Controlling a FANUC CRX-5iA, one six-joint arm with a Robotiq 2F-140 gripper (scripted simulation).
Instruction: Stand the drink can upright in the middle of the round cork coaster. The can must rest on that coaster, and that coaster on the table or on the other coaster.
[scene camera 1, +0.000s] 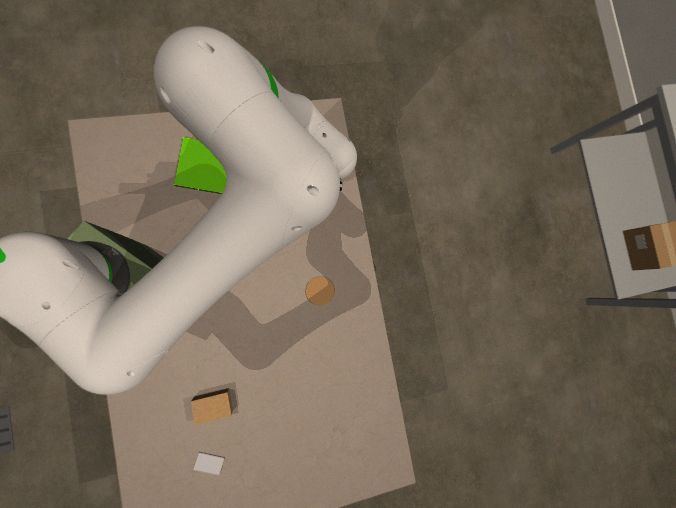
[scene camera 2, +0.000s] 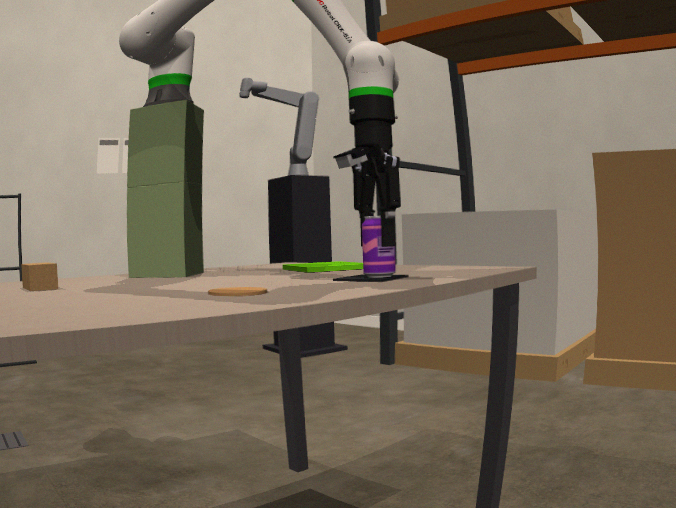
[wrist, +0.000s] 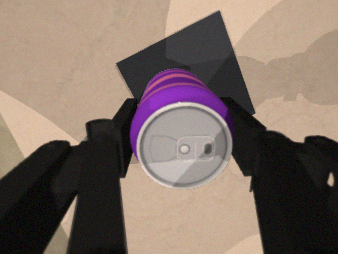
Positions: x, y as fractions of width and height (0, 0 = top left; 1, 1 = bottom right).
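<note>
You've got the gripper at (scene camera 2: 0.56, 0.49), and the wrist view shows the gripper too, at (wrist: 0.53, 0.45). There's a purple drink can (scene camera 2: 0.56, 0.51), plus a small wooden block (scene camera 1: 0.31, 0.80). That block is out of frame in the wrist view.
</note>
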